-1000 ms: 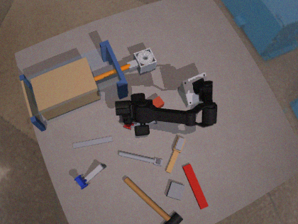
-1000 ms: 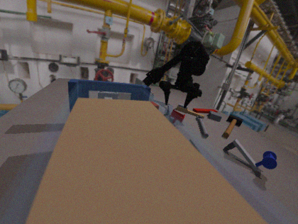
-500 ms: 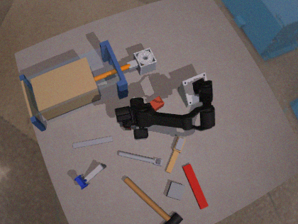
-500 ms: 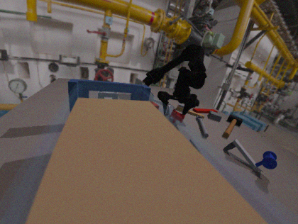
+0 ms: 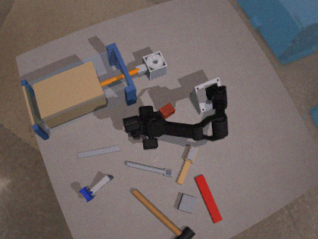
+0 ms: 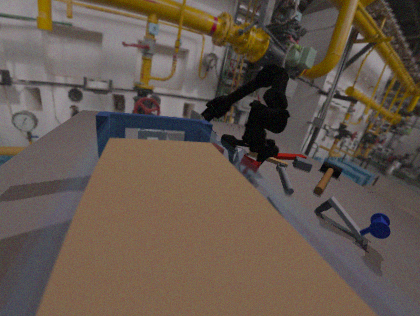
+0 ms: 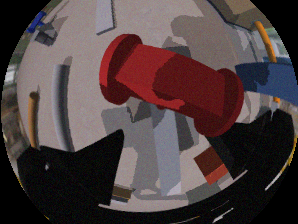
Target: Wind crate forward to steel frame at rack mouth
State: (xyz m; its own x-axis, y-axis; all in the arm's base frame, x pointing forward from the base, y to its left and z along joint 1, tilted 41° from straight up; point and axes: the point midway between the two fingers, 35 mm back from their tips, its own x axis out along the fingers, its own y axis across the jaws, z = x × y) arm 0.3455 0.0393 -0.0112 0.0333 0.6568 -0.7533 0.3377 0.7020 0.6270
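Now: the red knob 4 cm ahead of my gripper tip, 2 cm to the right of it and 3 cm above it. The rest, counted from my gripper tip: brush (10 cm behind, 21 cm to the left); grey bar (24 cm ahead, 2 cm to the right, 2 cm below); red-knobbed crank (1 cm behind, 2 cm above).
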